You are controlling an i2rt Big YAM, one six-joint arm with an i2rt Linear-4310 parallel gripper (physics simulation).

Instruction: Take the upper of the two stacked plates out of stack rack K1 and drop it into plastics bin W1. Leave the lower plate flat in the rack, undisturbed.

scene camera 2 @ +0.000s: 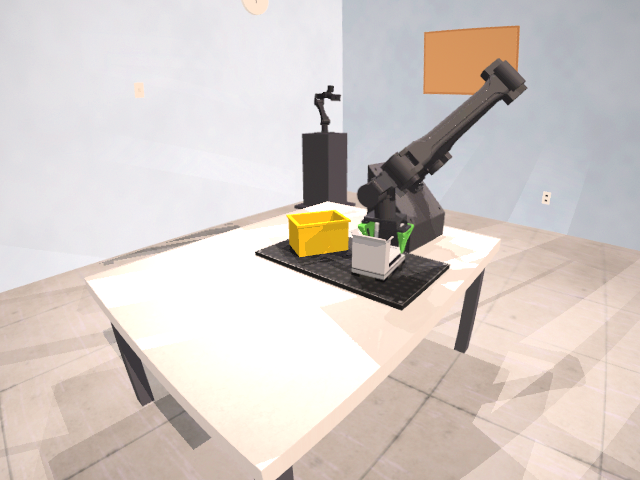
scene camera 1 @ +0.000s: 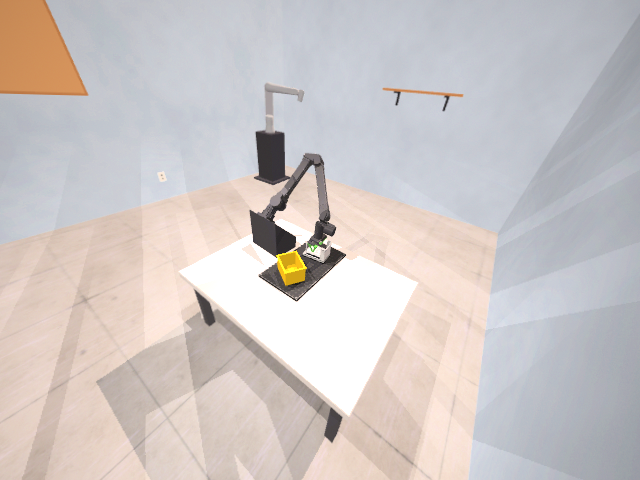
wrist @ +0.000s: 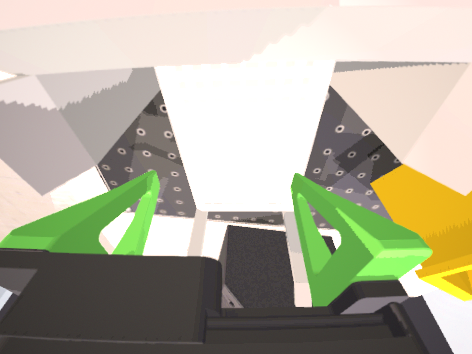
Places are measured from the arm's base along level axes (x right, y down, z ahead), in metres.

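Where they show: gripper, between the fingertips: (scene camera 1: 316,248) (wrist: 225,178); arm's base, origin of its link: (scene camera 1: 265,218).
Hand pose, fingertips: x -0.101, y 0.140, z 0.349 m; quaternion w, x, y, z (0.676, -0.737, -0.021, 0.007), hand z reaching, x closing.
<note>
Each offset is from my fingertips to the top centre of the thing. "spot": to the spot under its first point. Level surfaces: height alone.
The white stack rack K1 {dy -0.065, dx +0.012, dz +0.014 m} (scene camera 1: 324,252) (scene camera 2: 369,256) (wrist: 150,47) stands on the black board, with a tall wall, side wings and two slim posts. A bright white flat plate surface {spot: dy +0.003, dx +0.011, dz +0.031 m} (wrist: 245,140) fills its middle in the wrist view; the upper and lower plates cannot be told apart. My gripper (scene camera 1: 316,246) (scene camera 2: 385,241) (wrist: 225,178) is open and empty, pointing down at the rack, its green fingers spread on either side of the plate surface near the posts. Whether the fingertips touch anything cannot be told. Yellow plastics bin W1 {dy -0.045, dx +0.251, dz -0.013 m} (scene camera 1: 293,276) (scene camera 2: 324,240) (wrist: 417,200) stands upright beside the rack.
The black perforated board (scene camera 1: 296,293) (scene camera 2: 405,297) (wrist: 345,160) bears the rack and bin on the white table {dy +0.067 m} (scene camera 1: 330,330) (scene camera 2: 222,351). The arm's dark base block (scene camera 1: 266,235) (scene camera 2: 426,222) (wrist: 257,265) stands close behind the board.
</note>
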